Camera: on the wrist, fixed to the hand. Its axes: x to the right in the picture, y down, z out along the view.
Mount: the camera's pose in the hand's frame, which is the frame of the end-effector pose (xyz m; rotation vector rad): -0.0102 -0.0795 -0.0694 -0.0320 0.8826 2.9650
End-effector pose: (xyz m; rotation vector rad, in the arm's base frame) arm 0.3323 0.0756 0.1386 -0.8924 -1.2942 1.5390
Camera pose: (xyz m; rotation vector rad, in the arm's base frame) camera 0.4148 0.0917 0.2033 1.7218 -1.1341 -0.8467
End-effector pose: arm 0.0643 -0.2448 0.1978 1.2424 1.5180 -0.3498
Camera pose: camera -0.0406 -0.2299 0.2016 -2.0491 1.0210 -2.0843
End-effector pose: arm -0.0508 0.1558 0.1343 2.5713 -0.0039 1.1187
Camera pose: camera -0.0965 0.2506 0.1470 0.2409 2.1167 -1.1020
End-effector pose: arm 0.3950 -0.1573 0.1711 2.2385 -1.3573 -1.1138
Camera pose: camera 0.4932 -0.1174 0.1740 -0.7791 -1.7061 0.8387
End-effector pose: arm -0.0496 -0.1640 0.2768 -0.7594 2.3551 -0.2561
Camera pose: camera -0.0509 -0.2235 0.3645 -2.5077 -1.1187 -0.6642
